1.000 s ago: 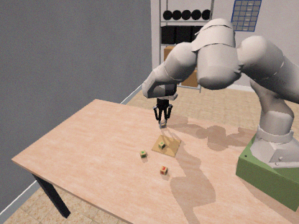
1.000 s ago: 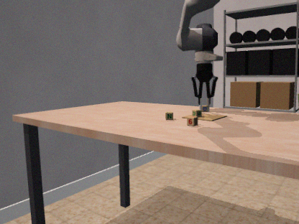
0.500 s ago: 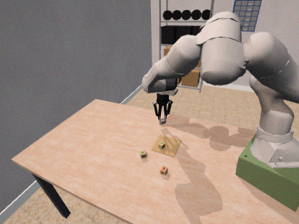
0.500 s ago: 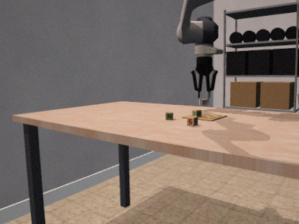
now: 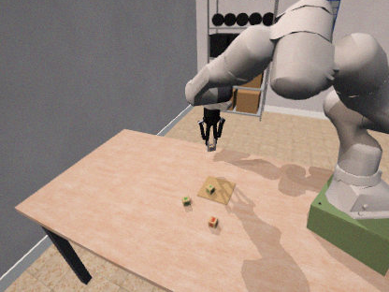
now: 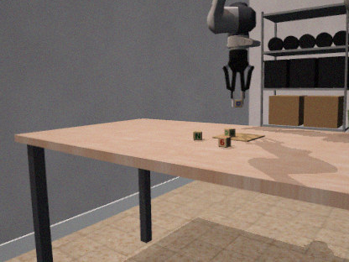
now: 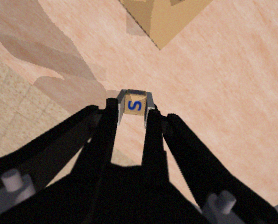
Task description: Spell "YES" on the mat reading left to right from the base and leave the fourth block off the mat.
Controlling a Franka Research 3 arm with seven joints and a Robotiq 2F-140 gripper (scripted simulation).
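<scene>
My gripper is now 170 mm to the right of the tan mat, 130 mm above it and 70 mm past it. From my hand the other things lie so: green N block: 280 mm to the left, 120 mm below, 40 mm ahead; then S block: 20 mm below; then Y block: 190 mm to the left, 110 mm below, 40 mm behind.
</scene>
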